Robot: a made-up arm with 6 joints.
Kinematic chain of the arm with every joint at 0, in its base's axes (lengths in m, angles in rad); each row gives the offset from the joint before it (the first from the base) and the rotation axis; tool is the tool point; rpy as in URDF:
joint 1: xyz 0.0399 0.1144 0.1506 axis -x
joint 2: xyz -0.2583 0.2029 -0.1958 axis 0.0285 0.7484 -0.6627
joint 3: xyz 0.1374 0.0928 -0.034 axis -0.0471 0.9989 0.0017
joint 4: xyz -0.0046 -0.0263 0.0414 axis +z
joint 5: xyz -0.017 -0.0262 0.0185 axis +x
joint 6: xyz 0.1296 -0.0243 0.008 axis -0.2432 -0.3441 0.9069
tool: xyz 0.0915 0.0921 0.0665 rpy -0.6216 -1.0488 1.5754
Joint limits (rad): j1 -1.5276..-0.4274 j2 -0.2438..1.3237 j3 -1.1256..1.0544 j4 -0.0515..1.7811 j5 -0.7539..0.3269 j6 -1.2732..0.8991
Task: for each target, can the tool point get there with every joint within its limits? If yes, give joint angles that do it. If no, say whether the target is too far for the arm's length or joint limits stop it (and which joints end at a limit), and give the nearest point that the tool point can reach.
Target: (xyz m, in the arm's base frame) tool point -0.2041 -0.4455 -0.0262
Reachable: no: joint limits stop it (at a limit: joint 1, joint 2, joint 4, joint 6) | nearest point -0.0804 0.1540 -0.0596 | short by 0.613 m
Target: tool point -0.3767 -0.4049 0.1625
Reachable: no: joint limits stop it (at a limit: joint 1, joint 2, joint 3, joint 5, joint 6) | nearest point -0.1445 0.0697 0.3393 | short by 0.557 m
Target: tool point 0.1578 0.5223 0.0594
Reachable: yes | joints -0.5210 0.6158 0.1289 0.9412 0.1989 -0.4164
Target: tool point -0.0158 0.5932 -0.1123
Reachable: yes | joints -0.6157 1.1731 0.8339 0.5373 -0.5868 0.1852
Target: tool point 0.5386 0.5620 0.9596
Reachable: no: too far | nearest point 0.1226 0.4137 0.6069 | short by 0.565 m
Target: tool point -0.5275 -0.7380 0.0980
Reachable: no: too far | nearest point -0.1460 0.0655 0.3536 | short by 0.925 m
